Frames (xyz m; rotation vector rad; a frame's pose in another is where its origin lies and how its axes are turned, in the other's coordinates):
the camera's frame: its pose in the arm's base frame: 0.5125 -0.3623 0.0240 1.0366 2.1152 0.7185
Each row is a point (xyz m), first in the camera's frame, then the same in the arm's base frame.
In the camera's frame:
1: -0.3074 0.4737 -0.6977
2: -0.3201 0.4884 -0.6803
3: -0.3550 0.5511 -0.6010
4: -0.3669 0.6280 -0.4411
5: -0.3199 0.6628 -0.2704
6: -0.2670 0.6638 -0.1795
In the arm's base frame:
1: 0.3440 -0.4900 0.8963
2: 0.3698 -0.4895 0.8999
3: 0.4749 -0.4705 0.9059
4: 0.6369 -0.4103 0.8641
5: 0.7605 -0.3219 0.7667
6: 0.8053 -0.2612 0.6935

